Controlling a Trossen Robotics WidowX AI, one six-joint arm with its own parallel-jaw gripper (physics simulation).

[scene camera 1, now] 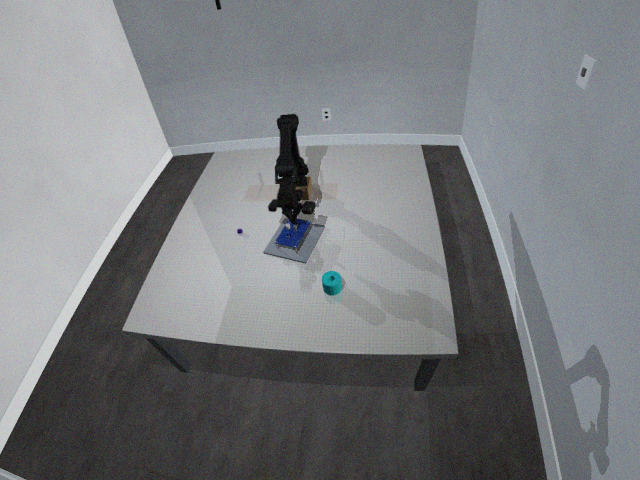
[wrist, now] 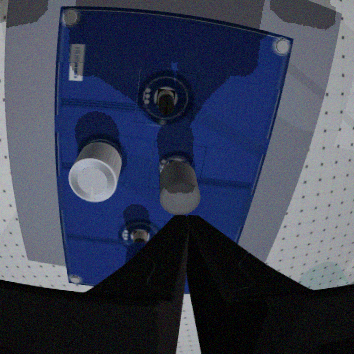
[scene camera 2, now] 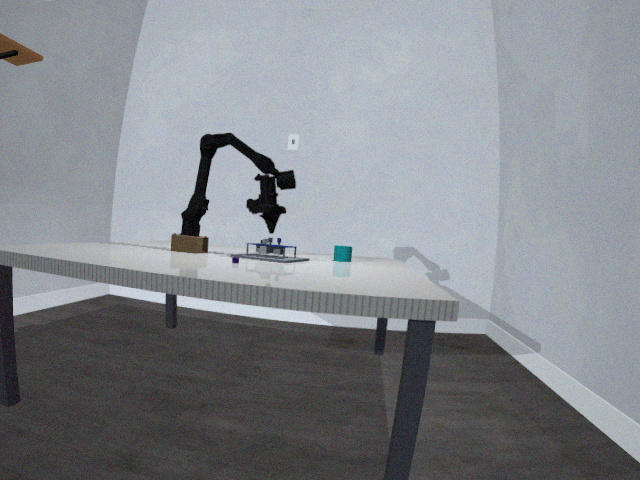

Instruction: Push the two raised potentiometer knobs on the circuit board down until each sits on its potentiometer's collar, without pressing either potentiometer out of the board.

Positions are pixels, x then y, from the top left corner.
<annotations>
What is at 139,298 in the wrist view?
My gripper.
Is my gripper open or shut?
Shut.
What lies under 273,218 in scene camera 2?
My gripper.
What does my gripper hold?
Nothing.
</annotations>
